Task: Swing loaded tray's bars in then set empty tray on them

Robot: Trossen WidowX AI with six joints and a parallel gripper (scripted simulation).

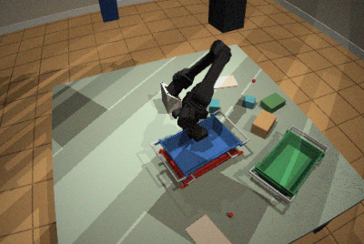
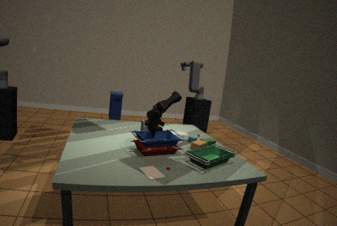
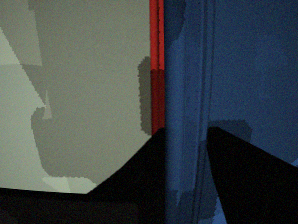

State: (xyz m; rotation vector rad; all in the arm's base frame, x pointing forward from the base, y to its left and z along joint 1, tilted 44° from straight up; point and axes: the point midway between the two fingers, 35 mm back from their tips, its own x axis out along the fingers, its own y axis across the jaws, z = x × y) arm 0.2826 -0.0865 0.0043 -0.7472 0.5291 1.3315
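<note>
The blue tray is 80 mm ahead of my gripper tip, 30 mm above it and 10 mm to the left of it. From my gripper tip the other things lie so: green block: 540 mm to the left, 60 mm below, 20 mm behind; orange block: 380 mm to the left, 70 mm ahead, 50 mm below.
</note>
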